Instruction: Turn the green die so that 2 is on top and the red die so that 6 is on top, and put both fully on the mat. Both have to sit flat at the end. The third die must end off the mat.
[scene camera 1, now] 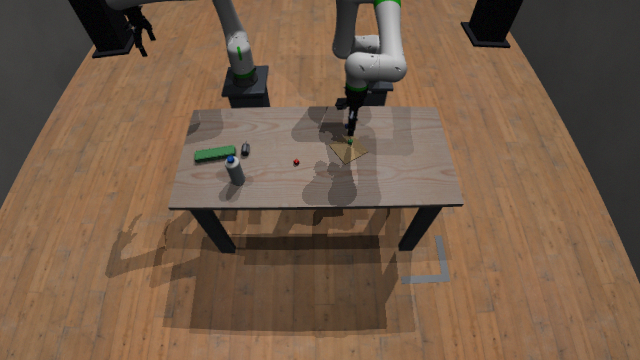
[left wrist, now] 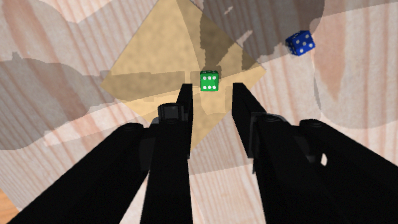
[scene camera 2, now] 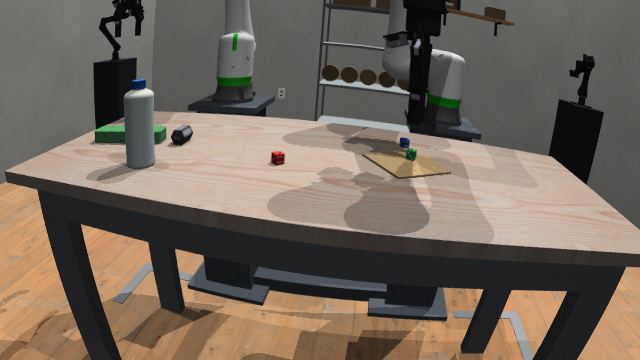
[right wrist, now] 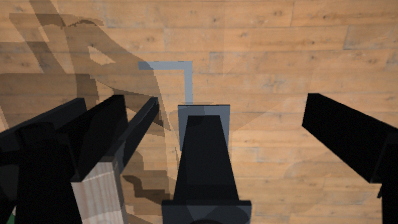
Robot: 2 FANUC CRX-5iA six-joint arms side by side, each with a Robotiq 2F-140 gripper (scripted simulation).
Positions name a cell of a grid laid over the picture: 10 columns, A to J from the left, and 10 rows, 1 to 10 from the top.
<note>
I see my left gripper (scene camera 2: G4), my right gripper (right wrist: F5) and a tan mat (scene camera 2: G5).
The tan mat is seen too in the left wrist view (left wrist: E3). My left gripper also shows in the left wrist view (left wrist: F5). The right wrist view misses the tan mat: it is out of frame.
</note>
